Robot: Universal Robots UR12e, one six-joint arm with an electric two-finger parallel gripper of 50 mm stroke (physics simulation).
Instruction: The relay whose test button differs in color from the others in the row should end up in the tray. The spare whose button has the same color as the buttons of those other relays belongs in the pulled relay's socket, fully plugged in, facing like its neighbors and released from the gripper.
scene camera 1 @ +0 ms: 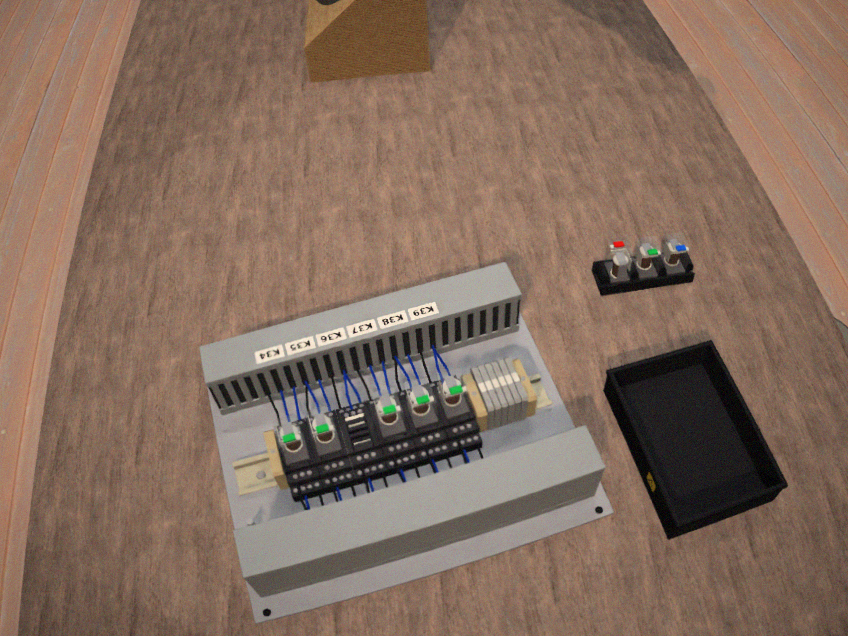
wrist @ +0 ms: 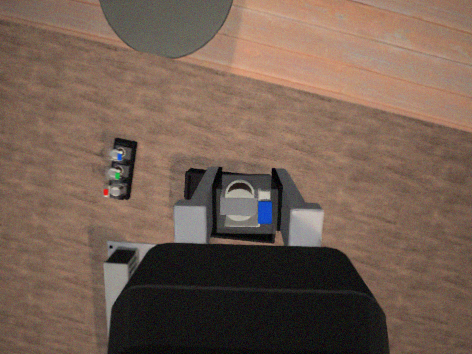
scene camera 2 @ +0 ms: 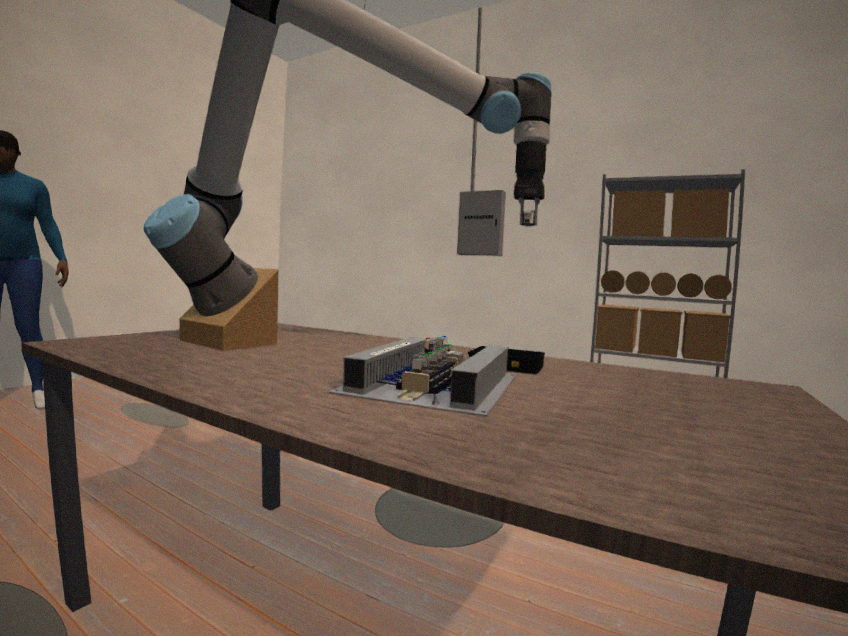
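Where they show: gripper, fingertip midpoint: [wrist: 246,186] [scene camera 2: 528,225]; arm's base at its link origin: [scene camera 2: 228,292].
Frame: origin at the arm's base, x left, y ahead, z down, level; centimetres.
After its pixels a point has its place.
Observation:
My gripper [scene camera 2: 528,221] {x 47.6, y 65.6, z -21.4 cm} [wrist: 246,186] {x 47.6, y 65.6, z -21.4 cm} is shut on a relay with a blue button [wrist: 239,207] {x 47.5, y 65.3, z -24.9 cm}, held upright high above the table. In the wrist view the black tray [scene camera 1: 691,438] {x 35.1, y 68.0, z 13.7 cm} [wrist: 194,184] {x 35.3, y 61.1, z 13.7 cm} shows behind the held relay and is partly hidden by it and the fingers. In scene camera 1 the socket [scene camera 1: 357,427] {x 4.7, y 68.1, z 10.7 cm} at label K36 is empty. Its neighbors, such as the relay at K35 [scene camera 1: 323,430] {x 2.6, y 70.5, z 7.0 cm} and the relay at K37 [scene camera 1: 389,411] {x 7.9, y 68.6, z 7.0 cm}, have green buttons. The spare with a green button [scene camera 1: 647,254] {x 32.5, y 49.4, z 9.3 cm} [wrist: 116,173] {x 33.5, y 48.9, z 9.1 cm} stands in the middle of the holder [scene camera 1: 647,282] {x 33.0, y 50.1, z 12.8 cm}, between the red-button spare [scene camera 1: 619,263] {x 29.5, y 50.4, z 9.6 cm} and the blue-button spare [scene camera 1: 676,251] {x 35.7, y 48.9, z 9.2 cm}.
A grey wire duct with labels [scene camera 1: 363,318] {x 4.9, y 58.6, z 7.6 cm} and a second grey duct [scene camera 1: 424,503] {x 11.1, y 76.6, z 7.7 cm} flank the relay row. Grey terminal blocks [scene camera 1: 501,393] {x 17.3, y 65.5, z 9.3 cm} stand at the row's K39 end. A wooden block [scene camera 1: 369,41] {x 1.4, y 11.8, z 8.0 cm} [scene camera 2: 250,321] {x 0.4, y 11.9, z 7.0 cm} carries the arm's base.

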